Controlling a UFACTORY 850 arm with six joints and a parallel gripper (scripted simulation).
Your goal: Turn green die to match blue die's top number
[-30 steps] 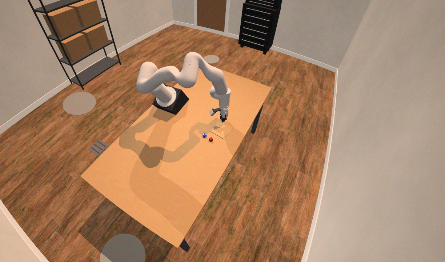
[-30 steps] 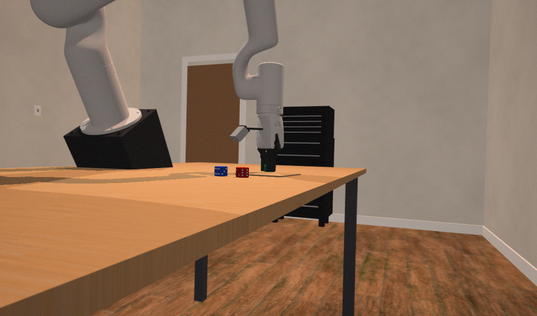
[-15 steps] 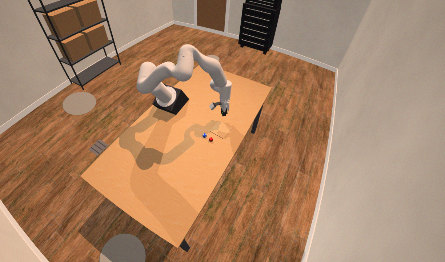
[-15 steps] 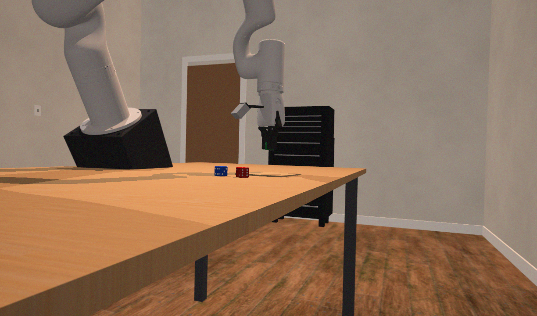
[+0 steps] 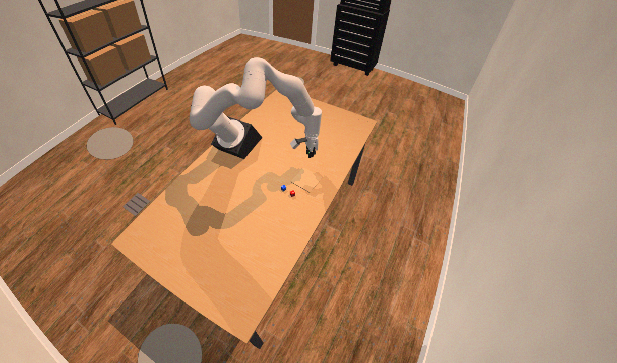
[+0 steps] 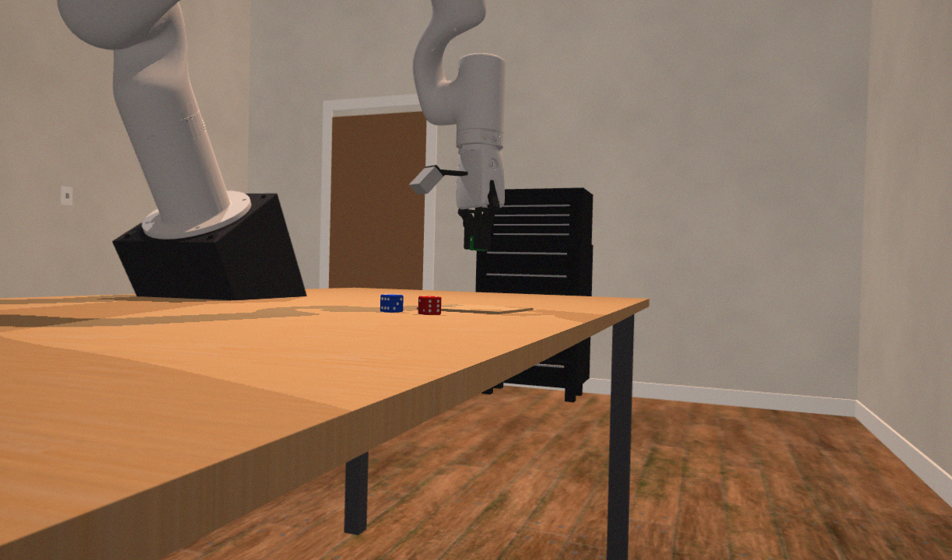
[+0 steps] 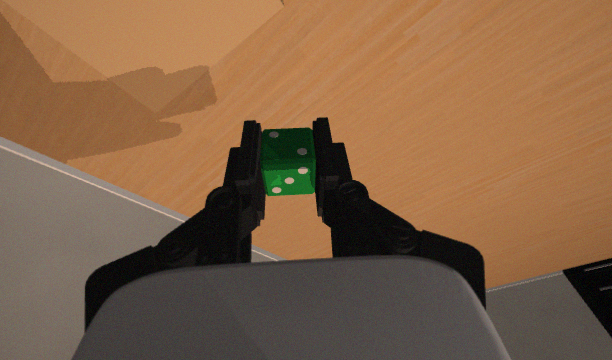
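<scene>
Now: hand 5 cm short of the tan mat, 10 cm to the left of it and 12 cm above it. The rest, counted from my hand: blue die 3 cm behind, 24 cm to the right, 11 cm below; red die 3 cm ahead, 24 cm to the right, 11 cm below; green die 1 cm below.
</scene>
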